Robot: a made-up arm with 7 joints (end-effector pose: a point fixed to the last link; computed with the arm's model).
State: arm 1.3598 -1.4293 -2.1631 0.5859 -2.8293 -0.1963 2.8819
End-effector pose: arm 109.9 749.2 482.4 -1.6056 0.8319 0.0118
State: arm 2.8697 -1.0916 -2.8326 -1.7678 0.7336 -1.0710 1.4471
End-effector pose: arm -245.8 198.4 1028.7 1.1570 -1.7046 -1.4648
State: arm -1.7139 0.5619 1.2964 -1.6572 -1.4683 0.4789 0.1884
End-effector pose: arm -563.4 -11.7 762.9 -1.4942 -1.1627 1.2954
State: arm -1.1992 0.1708 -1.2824 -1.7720 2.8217 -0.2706 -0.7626
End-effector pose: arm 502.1 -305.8 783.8 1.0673 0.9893 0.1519
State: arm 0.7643 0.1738 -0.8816 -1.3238 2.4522 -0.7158 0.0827
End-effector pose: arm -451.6 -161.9 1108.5 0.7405 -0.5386 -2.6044
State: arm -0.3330 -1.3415 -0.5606 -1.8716 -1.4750 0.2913 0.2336
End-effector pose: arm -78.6 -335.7 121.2 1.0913 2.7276 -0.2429
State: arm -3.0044 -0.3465 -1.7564 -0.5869 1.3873 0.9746 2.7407
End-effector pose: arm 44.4 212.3 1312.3 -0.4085 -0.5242 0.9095
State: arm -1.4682 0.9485 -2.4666 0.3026 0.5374 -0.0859 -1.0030
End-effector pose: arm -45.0 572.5 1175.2 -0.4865 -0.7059 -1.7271
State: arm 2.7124 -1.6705 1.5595 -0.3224 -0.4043 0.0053 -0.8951
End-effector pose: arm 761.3 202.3 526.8 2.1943 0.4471 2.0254
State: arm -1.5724 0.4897 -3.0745 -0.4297 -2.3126 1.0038 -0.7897
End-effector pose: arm 110.9 598.0 1052.4 -0.5931 1.6259 0.7217
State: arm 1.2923 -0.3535 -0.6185 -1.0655 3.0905 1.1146 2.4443
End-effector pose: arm -461.6 331.7 801.0 -1.6543 -1.8151 0.3129
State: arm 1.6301 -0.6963 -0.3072 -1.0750 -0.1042 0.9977 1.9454
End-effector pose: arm -104.9 630.7 850.8 0.1121 1.1857 2.8118
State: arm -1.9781 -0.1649 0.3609 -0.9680 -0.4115 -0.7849 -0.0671
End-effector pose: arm 57.8 -517.3 989.0 1.5053 -1.5996 1.4817
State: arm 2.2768 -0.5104 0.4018 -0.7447 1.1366 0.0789 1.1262
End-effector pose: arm 429.3 384.3 1055.6 -0.0099 1.2910 1.1351
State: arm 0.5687 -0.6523 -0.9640 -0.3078 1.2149 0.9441 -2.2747
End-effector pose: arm -449.9 56.9 1244.8 0.2256 -0.3897 1.7032
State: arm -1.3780 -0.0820 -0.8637 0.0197 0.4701 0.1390 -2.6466
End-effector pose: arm -33.5 17.8 1420.7 0.0026 -0.1048 -1.8670
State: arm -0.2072 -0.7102 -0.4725 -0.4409 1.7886 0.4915 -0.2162
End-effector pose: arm -555.1 -333.2 1094.3 1.0640 -0.3814 -0.4531
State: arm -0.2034 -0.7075 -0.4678 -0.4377 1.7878 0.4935 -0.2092
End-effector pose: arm -554.7 -329.6 1097.0 1.0639 -0.3756 -0.4682
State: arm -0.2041 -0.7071 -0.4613 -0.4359 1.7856 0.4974 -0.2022
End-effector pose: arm -554.3 -329.1 1097.5 1.0673 -0.3689 -0.4769
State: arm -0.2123 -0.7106 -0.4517 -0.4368 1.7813 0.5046 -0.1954
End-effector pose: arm -554.2 -333.5 1094.1 1.0770 -0.3610 -0.4747
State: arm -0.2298 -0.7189 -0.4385 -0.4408 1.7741 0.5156 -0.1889
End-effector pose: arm -554.0 -344.2 1086.1 1.0936 -0.3514 -0.4587
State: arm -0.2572 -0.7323 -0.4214 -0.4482 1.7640 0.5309 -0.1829
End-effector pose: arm -553.3 -361.5 1072.8 1.1179 -0.3398 -0.4279
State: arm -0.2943 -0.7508 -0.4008 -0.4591 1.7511 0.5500 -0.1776
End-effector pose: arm -551.3 -385.3 1054.2 1.1493 -0.3262 -0.3821
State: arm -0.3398 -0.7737 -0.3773 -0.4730 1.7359 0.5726 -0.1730
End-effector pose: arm -546.9 -414.6 1030.7 1.1865 -0.3102 -0.3232
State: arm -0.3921 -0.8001 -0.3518 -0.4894 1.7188 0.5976 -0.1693
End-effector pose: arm -539.0 -448.2 1003.0 1.2278 -0.2922 -0.2532
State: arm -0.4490 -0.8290 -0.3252 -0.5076 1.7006 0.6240 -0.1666
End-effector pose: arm -527.1 -484.0 972.2 1.2715 -0.2728 -0.1754
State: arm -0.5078 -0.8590 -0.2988 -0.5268 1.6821 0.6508 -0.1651
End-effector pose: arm -511.3 -520.1 939.6 1.3155 -0.2527 -0.0934
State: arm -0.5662 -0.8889 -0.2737 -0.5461 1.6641 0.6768 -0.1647
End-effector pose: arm -492.1 -554.5 906.7 1.3581 -0.2326 -0.0107
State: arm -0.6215 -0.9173 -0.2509 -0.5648 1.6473 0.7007 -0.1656
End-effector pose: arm -470.8 -585.4 875.0 1.3976 -0.2141 0.0687
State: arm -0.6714 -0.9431 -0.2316 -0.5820 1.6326 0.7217 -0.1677
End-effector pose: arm -449.0 -611.9 846.0 1.4327 -0.1981 0.1417
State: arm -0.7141 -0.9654 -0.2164 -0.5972 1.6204 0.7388 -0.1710
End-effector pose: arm -428.5 -633.4 820.7 1.4623 -0.1858 0.2058
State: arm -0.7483 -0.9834 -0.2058 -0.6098 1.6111 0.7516 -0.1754
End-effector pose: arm -410.8 -649.8 800.2 1.4856 -0.1777 0.2590
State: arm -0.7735 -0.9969 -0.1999 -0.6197 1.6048 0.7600 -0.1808
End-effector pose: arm -396.9 -661.5 784.7 1.5025 -0.1742 0.3008
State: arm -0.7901 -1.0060 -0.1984 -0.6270 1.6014 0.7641 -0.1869
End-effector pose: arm -387.0 -669.3 774.1 1.5133 -0.1749 0.3315
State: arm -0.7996 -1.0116 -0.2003 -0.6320 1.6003 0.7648 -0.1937
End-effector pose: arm -380.9 -674.1 767.5 1.5192 -0.1793 0.3530
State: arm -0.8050 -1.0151 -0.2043 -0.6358 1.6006 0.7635 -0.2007
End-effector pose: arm -376.9 -677.3 763.2 1.5222 -0.1857 0.3693
